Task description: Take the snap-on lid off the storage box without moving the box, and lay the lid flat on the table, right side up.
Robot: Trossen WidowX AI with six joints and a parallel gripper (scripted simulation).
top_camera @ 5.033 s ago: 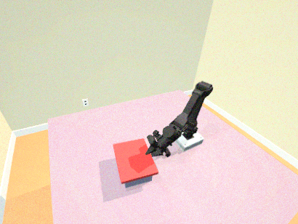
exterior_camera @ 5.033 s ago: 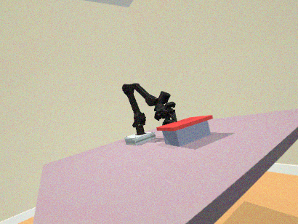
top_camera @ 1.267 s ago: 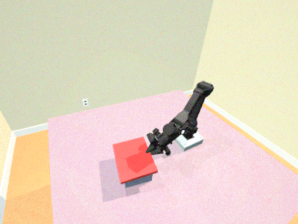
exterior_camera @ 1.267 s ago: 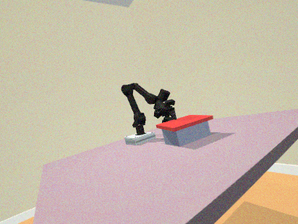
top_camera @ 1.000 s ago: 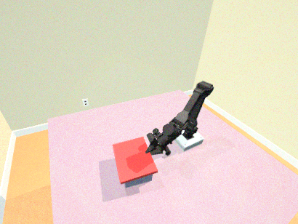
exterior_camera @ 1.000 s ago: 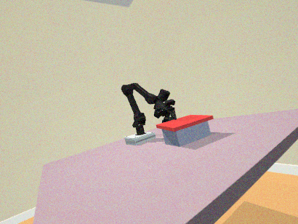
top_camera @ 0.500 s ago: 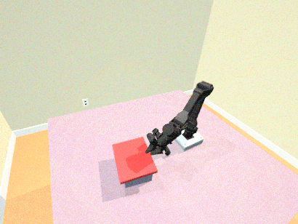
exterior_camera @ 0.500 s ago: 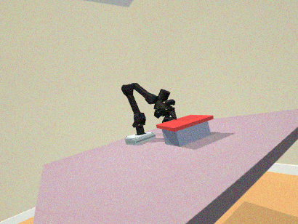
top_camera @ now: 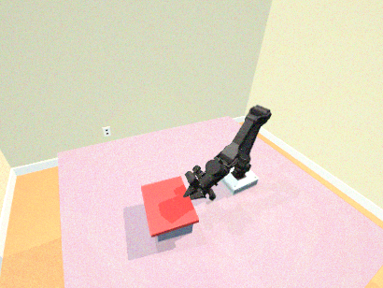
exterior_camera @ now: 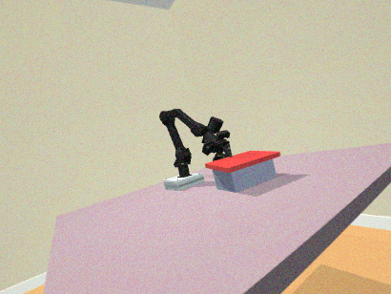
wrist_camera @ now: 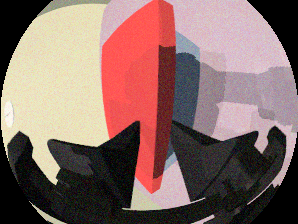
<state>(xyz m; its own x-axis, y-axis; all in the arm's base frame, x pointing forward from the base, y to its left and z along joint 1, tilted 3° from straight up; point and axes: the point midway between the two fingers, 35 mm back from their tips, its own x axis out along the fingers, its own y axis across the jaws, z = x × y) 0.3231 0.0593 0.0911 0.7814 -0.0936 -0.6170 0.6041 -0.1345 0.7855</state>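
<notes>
My gripper tip is now 8 cm short of the red lid and 1 cm to the left of it. Round my gripper tip: grey-blue storage box (7 cm ahead, 1 cm to the right, 5 cm below).
</notes>
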